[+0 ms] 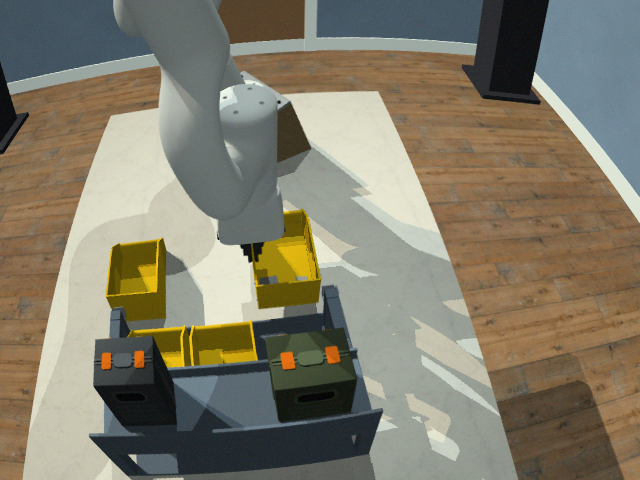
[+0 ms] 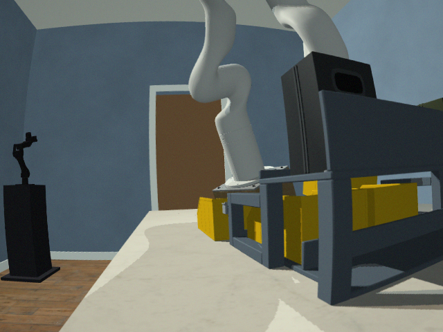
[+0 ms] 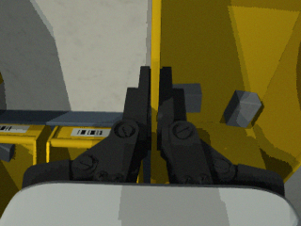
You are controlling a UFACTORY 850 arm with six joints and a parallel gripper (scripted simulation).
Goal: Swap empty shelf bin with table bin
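Right now my hand is 100 mm above the shelf lip, 90 mm short of it and 60 mm to the left of it. The rest, counted from my hand: dark grey case 290 mm ahead, 150 mm to the right, 50 mm above; then green case 270 mm ahead, 80 mm to the left, 40 mm above.
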